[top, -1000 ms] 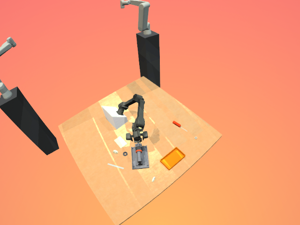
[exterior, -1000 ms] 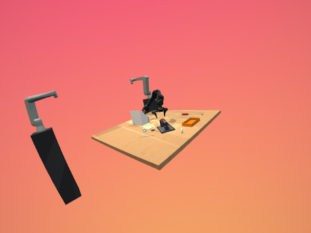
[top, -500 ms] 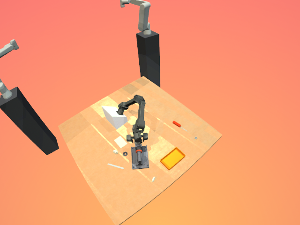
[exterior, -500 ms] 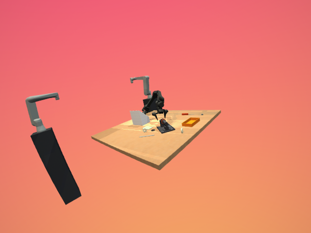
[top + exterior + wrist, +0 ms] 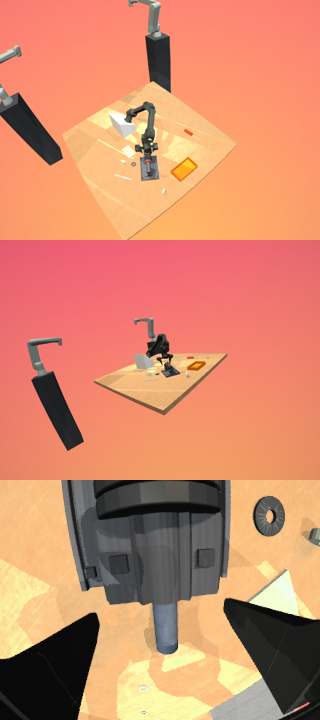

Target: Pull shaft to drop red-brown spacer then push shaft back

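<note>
Right now the blue-grey shaft is 6 cm ahead of my gripper tip, 3 cm to the right of it and 2 cm above it. From my gripper tip the other things lie so: red-brown spacer: 9 cm ahead, 5 cm to the right, 1 cm above; then grey support: 11 cm ahead, 6 cm to the right, 2 cm below; then pale card: 14 cm behind, 12 cm to the right, 6 cm below.
</note>
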